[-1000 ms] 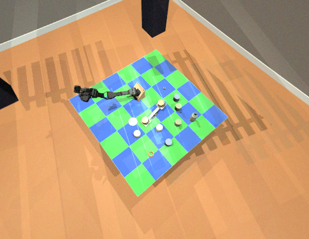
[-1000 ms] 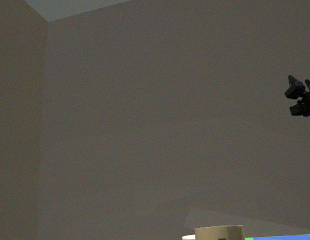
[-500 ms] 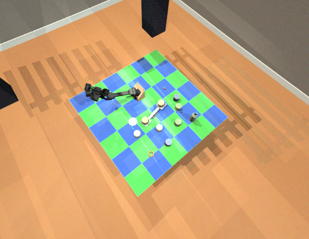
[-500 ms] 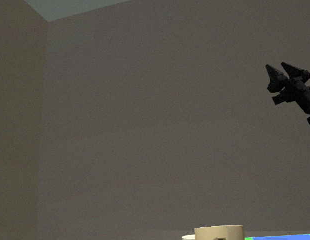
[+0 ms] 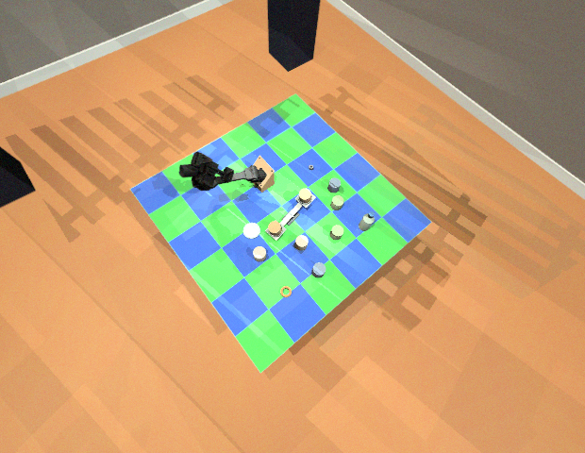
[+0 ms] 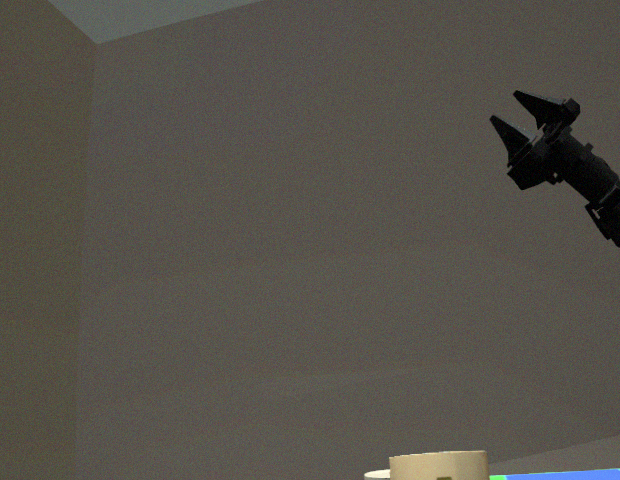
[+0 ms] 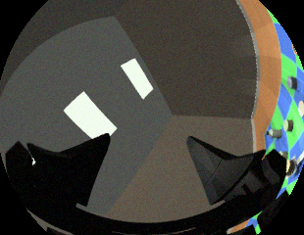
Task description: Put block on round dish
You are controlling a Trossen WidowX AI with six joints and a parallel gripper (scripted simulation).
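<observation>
The tan cup is 17 cm ahead of my gripper tip, 12 cm to the left of it and 54 cm below it. From my gripper tip the other things lie so: pale green block 17 cm ahead, 14 cm to the left, 56 cm below; balance 14 cm ahead, 28 cm to the left, 56 cm below; white round dish 8 cm ahead, 4 cm to the left, 59 cm below.
</observation>
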